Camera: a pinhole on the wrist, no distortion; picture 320 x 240 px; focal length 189.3 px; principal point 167.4 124.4 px. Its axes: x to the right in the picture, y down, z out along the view. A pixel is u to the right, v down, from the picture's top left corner.
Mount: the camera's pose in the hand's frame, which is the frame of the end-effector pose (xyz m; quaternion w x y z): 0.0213 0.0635 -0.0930 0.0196 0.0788 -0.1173 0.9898
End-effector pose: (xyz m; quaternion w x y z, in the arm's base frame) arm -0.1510 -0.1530 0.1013 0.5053 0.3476 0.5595 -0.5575
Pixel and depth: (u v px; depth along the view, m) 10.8 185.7 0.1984
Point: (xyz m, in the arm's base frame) -0.2395 -0.2513 -0.0777
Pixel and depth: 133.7 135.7 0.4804
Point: -0.2083 -0.5339 0.0004
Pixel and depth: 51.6 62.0 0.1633
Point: -0.1051 -0.2270 -0.0520
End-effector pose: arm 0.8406 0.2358 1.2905 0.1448 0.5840 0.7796 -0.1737
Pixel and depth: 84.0 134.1 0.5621
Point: 0.6556 0.3338 0.7918
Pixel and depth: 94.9 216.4 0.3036
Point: 0.6484 0.2813 1.1007
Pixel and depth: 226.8 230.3 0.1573
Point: 0.7883 0.1933 1.2590
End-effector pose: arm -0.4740 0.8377 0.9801 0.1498 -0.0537 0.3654 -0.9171
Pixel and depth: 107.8 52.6 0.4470
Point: -0.5979 0.4499 1.1512
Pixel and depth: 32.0 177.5 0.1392
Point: -0.6043 0.7903 0.9963
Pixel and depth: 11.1 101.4 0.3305
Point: -0.7556 0.5927 1.1011
